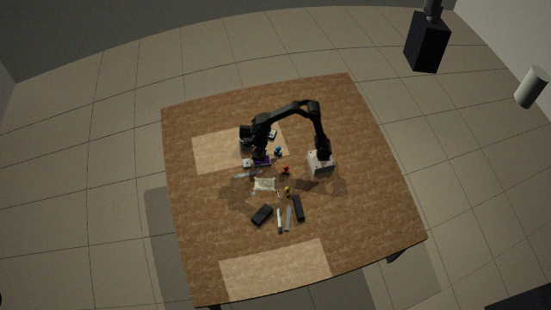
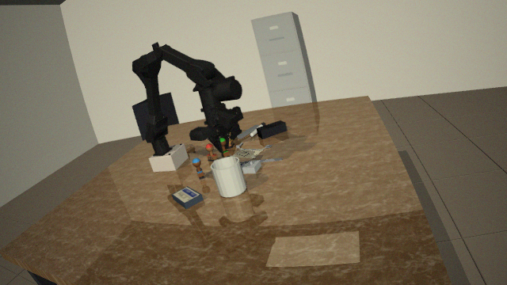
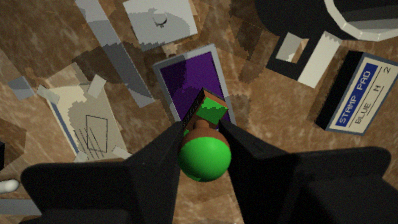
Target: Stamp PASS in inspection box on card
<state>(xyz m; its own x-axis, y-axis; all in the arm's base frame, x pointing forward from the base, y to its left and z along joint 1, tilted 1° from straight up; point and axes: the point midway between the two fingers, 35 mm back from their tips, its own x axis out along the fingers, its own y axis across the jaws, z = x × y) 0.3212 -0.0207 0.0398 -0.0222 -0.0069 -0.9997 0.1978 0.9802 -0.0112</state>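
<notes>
The purple ink pad is 70 mm below my gripper tip. Also, from my gripper tip: blue stamp: 90 mm behind, 40 mm to the right, 50 mm below; then grey mug: 60 mm ahead, 100 mm to the right, 40 mm below; then small grey box: 80 mm ahead, 10 mm to the left, 60 mm below.
</notes>
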